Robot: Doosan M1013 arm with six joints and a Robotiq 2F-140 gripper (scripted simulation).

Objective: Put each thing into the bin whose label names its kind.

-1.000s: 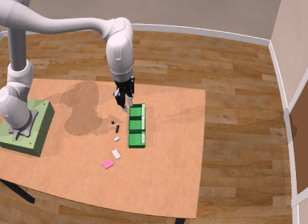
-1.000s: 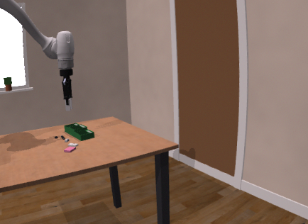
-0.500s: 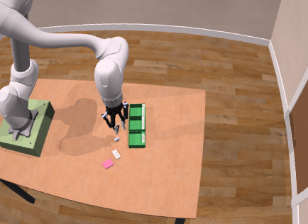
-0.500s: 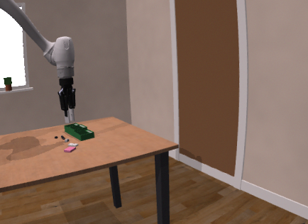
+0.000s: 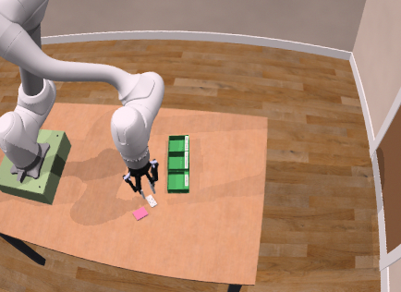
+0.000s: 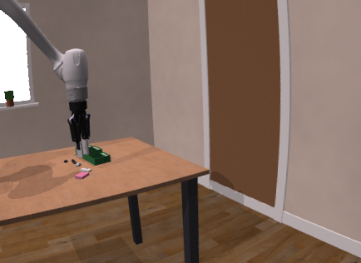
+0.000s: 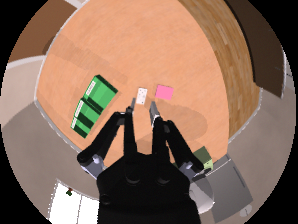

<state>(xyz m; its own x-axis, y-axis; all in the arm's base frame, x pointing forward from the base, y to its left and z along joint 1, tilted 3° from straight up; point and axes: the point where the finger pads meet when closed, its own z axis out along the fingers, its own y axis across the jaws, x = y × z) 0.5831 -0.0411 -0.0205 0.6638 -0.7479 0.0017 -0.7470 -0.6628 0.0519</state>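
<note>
The white thing lies 10 cm below my hand. Round my hand: black bar (15 cm to the left, 10 cm below, 2 cm behind); then pink block (10 cm below, 6 cm to the right, 3 cm behind); then small white piece (9 cm to the left, 9 cm below, 1 cm behind).
</note>
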